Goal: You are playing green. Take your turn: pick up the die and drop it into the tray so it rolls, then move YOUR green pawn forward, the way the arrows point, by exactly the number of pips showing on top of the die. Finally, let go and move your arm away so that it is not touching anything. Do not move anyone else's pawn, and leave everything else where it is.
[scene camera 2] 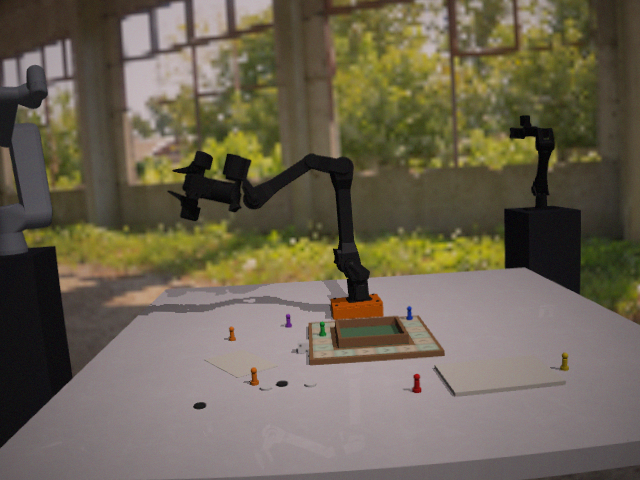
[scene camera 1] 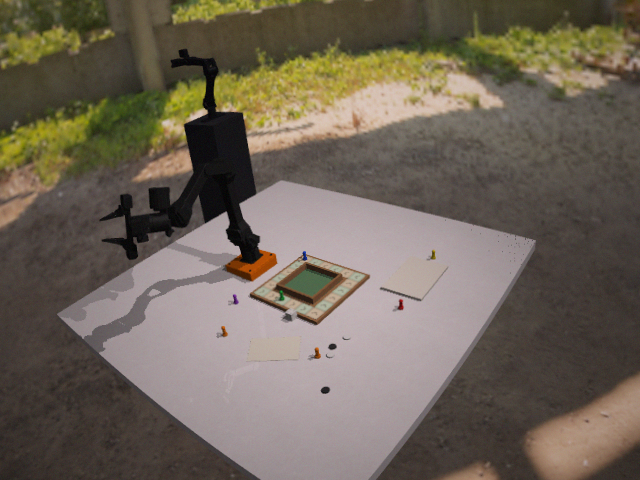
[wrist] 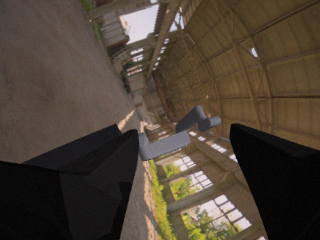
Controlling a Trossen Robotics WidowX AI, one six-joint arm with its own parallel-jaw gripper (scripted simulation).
Labels:
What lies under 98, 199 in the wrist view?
My gripper.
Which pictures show my gripper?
Scene camera 2, scene camera 1 and the wrist view: all of them.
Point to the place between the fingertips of my gripper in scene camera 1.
100, 230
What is my gripper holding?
Nothing.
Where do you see an arrow square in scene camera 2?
At 322, 345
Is my gripper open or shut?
Open.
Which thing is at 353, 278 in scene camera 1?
An arrow square.

